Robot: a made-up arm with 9 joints. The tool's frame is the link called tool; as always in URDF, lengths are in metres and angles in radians.
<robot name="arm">
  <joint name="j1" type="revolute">
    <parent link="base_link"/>
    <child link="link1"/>
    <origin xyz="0.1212 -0.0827 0.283" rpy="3.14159 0 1.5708"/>
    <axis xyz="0 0 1"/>
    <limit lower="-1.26" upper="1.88"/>
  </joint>
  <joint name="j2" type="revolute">
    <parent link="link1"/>
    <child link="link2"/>
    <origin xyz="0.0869 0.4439 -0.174" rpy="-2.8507 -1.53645 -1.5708"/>
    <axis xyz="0 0 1"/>
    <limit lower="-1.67" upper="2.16"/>
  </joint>
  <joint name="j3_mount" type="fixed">
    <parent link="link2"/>
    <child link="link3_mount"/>
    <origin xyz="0.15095 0.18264 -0.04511" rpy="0 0 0"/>
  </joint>
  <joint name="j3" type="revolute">
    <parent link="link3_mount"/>
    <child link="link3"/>
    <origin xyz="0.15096 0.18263 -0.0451" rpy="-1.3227 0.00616 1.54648"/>
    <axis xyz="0 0 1"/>
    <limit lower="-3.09" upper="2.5"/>
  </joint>
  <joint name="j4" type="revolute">
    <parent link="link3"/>
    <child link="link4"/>
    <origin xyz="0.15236 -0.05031 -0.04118" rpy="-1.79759 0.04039 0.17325"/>
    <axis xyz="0 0 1"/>
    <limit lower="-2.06" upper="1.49"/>
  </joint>
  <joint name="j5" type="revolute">
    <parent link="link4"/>
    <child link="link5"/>
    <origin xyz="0.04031 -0.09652 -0.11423" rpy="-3.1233 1.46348 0"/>
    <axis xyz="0 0 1"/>
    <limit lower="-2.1" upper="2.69"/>
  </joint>
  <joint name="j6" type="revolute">
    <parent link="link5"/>
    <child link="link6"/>
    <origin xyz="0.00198 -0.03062 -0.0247" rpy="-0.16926 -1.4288 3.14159"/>
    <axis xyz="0 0 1"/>
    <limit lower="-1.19" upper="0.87"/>
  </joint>
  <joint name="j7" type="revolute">
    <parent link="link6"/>
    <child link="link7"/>
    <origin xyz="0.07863 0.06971 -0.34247" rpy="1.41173 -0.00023 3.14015"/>
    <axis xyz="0 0 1"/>
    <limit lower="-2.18" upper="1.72"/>
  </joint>
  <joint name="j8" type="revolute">
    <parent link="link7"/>
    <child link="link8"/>
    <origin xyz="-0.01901 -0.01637 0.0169" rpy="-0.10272 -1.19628 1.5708"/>
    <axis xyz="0 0 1"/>
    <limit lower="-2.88" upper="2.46"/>
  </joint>
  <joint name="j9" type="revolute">
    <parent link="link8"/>
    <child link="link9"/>
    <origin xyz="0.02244 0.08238 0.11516" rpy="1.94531 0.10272 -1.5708"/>
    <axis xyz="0 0 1"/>
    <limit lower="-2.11" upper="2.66"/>
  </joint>
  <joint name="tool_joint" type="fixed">
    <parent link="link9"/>
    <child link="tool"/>
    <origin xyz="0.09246 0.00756 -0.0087" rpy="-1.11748 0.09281 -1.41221"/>
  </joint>
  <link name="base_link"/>
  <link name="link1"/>
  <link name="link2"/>
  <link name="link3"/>
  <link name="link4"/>
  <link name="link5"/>
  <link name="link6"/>
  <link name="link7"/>
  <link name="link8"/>
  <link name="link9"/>
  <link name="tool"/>
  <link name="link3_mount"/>
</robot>
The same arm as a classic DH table. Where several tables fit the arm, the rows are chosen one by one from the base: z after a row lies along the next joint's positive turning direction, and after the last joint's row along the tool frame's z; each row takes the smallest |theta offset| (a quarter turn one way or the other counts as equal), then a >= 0, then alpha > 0; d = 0 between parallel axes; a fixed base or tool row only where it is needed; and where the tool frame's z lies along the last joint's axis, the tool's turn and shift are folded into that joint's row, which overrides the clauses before.
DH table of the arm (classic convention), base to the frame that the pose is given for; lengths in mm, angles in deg. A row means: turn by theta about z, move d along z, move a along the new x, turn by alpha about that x. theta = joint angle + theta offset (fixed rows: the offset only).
base (fixed): d 0, theta offset -34.31, a 146.7, alpha 180
j1: d -470.2, theta offset 72.37, a -210.6, alpha -91.89
j2: d -416.7, theta offset -0.92, a 373, alpha -75.79
j3: d -360.6, theta offset 10.82, a 140.7, alpha -102.98
j4: d -197.9, theta offset -88.68, a 95.8, alpha 96.15
j5: d -68, theta offset -9.91, a -29.8, alpha 81.98
j6: d -346.4, theta offset -88.71, a -78.5, alpha 80.89
j7: d 80.4, theta offset -6.31, a -17.1, alpha 68.66
j8: d 127.4, theta offset 0, a -83.2, alpha 111.34
j9: d -74.1, theta offset -89.82, a 3, alpha -64.15
tool (fixed): d 103, theta offset 5.91, a 0, alpha 0
Joint limits (deg, base to tool): -72.19..107.72 -95.68..123.76 -177.04..143.24 -118.03..85.37 -120.32..154.13 -68.18..49.85 -124.9..98.55 -165.01..140.95 -120.89..152.41

